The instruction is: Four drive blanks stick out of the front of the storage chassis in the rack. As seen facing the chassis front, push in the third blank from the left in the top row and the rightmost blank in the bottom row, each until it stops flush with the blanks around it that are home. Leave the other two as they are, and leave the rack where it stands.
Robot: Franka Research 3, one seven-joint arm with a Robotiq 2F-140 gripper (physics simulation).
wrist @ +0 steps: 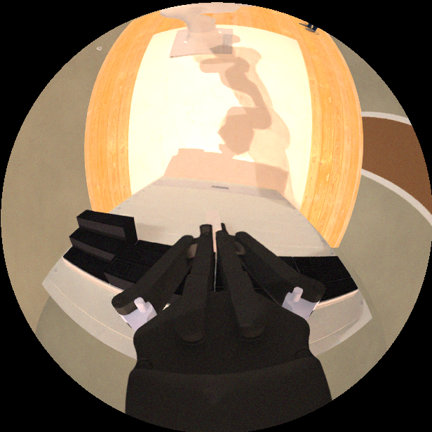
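Note:
The storage chassis point(265, 220) lies across the lower middle of the wrist view, with a pale grey casing and a dark band of drive blanks point(325, 272). At the far left, a black blank point(105, 227) stands well out, and another black blank point(92, 246) sticks out beside it. The blanks nearer the middle are dark and partly covered by my gripper, so I cannot tell how far they stand out. My gripper point(212, 219) is shut and empty. Its fingertips are over the middle of the chassis; whether they touch a blank is hidden.
A pale table top point(170, 110) with wooden edges point(332, 150) extends beyond the chassis. The robot's base plate point(180, 46) is at the top of the view. Shadows of the arm and chassis fall on the table. A small dark blue item point(311, 26) shows at the upper right.

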